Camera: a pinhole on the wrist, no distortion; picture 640 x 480 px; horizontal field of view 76.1 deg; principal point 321.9 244.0 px. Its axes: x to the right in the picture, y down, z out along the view. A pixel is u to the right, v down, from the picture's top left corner.
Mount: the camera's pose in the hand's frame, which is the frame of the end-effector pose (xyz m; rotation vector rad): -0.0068 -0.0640 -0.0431 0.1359 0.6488 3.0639
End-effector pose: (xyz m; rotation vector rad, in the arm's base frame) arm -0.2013 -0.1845 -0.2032 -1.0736 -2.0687 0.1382
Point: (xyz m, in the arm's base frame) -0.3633 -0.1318 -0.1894
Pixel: 60.0 457.2
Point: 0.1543 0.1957 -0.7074
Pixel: outside the picture
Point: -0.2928 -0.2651 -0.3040
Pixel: 611.3 446.1
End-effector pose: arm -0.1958 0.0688 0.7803 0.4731 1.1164 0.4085
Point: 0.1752 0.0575 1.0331
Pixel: 396.0 277.4
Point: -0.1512 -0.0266 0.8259
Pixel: 605.1 403.4
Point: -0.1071 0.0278 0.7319
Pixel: 146.9 434.7
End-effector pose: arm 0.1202 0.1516 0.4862 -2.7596 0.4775 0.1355
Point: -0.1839 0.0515 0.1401
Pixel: 536.5 64.1
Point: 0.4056 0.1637 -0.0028
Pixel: 89.3 327.0
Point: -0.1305 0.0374 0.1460
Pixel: 489.9 62.5
